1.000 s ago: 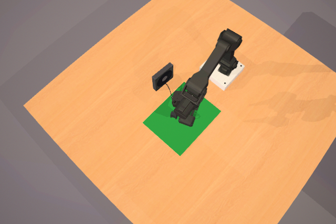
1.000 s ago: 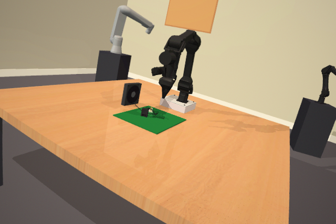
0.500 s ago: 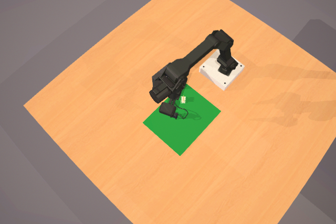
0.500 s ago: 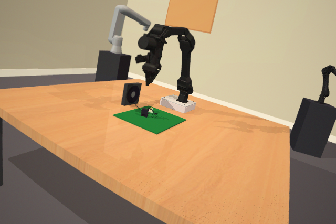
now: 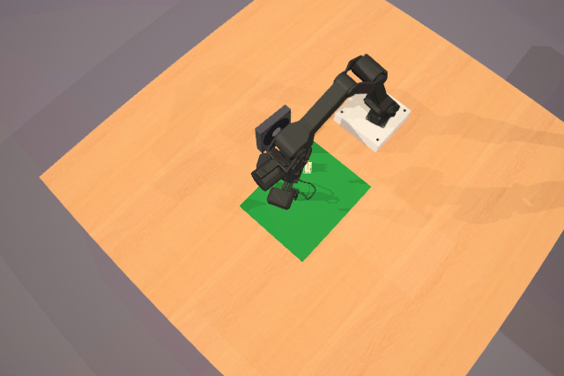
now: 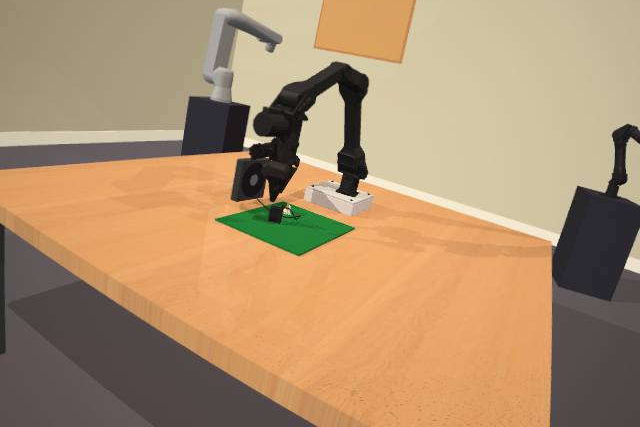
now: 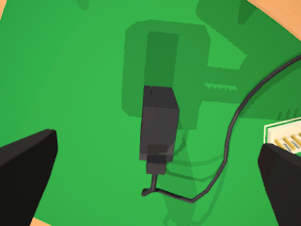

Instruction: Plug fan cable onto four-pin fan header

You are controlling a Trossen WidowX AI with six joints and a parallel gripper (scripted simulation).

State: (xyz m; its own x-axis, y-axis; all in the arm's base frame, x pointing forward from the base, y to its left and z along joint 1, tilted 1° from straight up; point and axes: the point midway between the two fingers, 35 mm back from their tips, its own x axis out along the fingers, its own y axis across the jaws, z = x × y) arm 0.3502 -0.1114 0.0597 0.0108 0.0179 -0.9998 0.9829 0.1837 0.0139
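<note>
My gripper tip is now 1 cm to the right of the dark plug and 5 cm above it. Also, from my gripper tip: black fan (14 cm behind, 13 cm to the right, 1 cm below); green board (2 cm behind, 4 cm to the left, 8 cm below); white four-pin fan header (10 cm behind, 7 cm below).
</note>
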